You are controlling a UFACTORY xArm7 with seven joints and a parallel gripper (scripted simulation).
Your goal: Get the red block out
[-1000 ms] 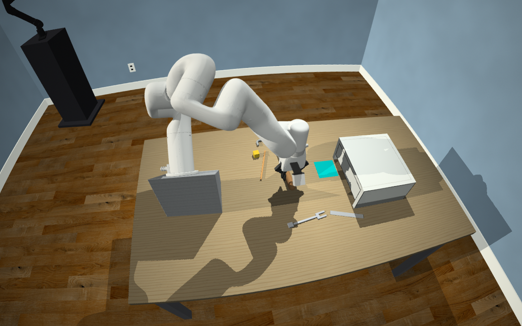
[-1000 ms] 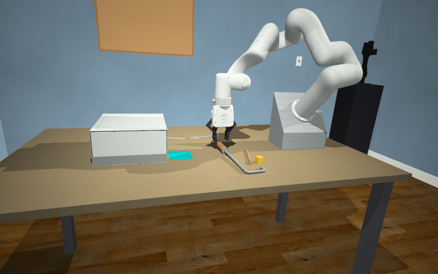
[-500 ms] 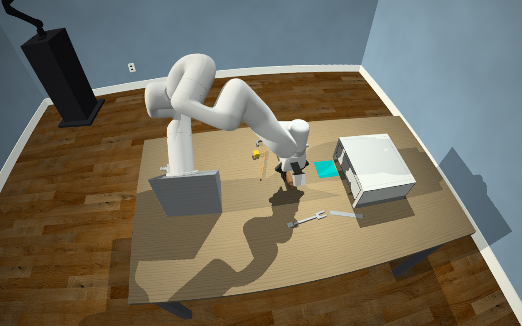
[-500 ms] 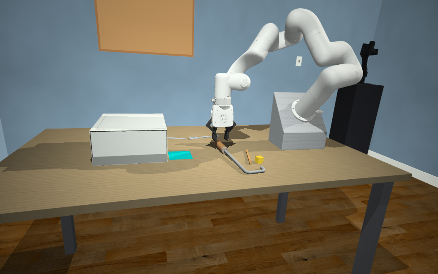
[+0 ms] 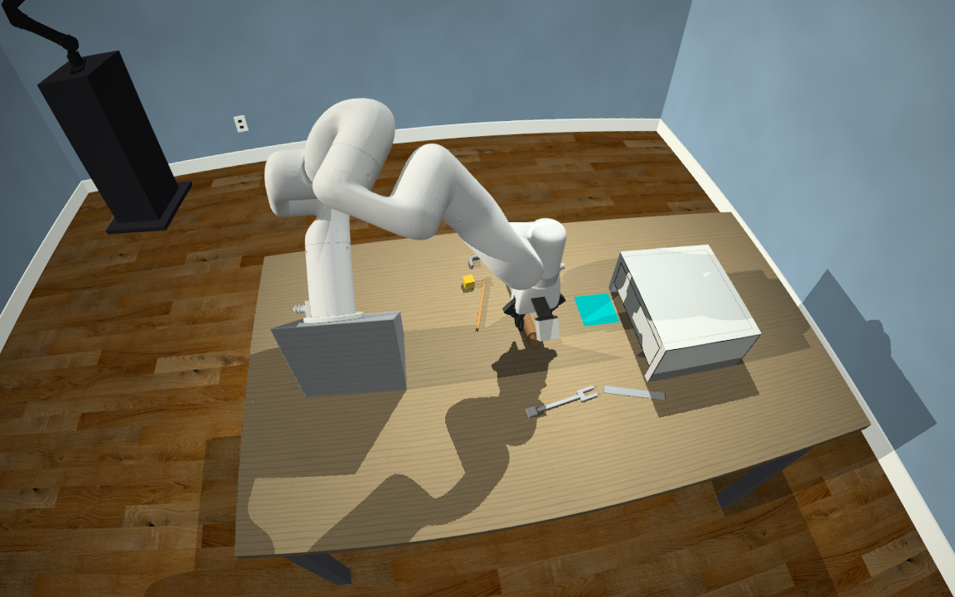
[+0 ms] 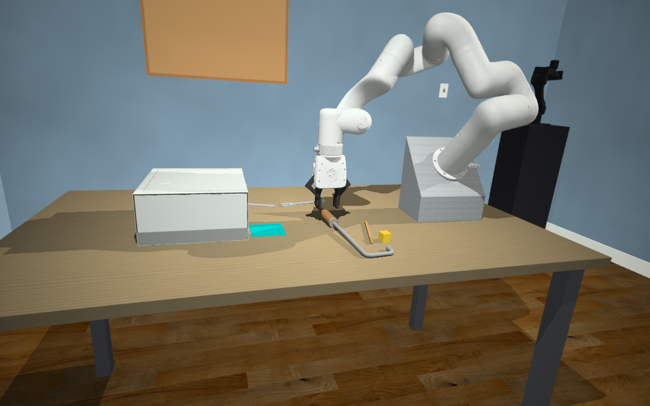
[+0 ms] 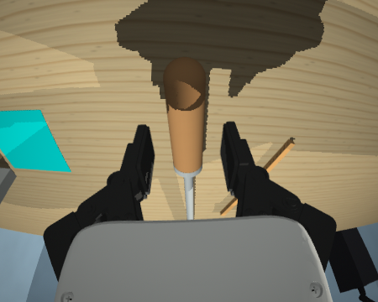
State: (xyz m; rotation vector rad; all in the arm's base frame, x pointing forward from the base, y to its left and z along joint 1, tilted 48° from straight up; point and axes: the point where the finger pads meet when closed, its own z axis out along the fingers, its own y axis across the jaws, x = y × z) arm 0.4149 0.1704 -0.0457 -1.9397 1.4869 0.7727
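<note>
Now: the grey forked tool 190 mm to the right of my hand, 60 mm below it and 50 mm ahead of it. Round my hand: hooked tool with wooden handle: 110 mm to the left, 70 mm behind, 50 mm below; teal square: 190 mm ahead, 80 mm to the left, 60 mm below; thin wooden stick: 110 mm to the left, 110 mm behind, 60 mm below.
</note>
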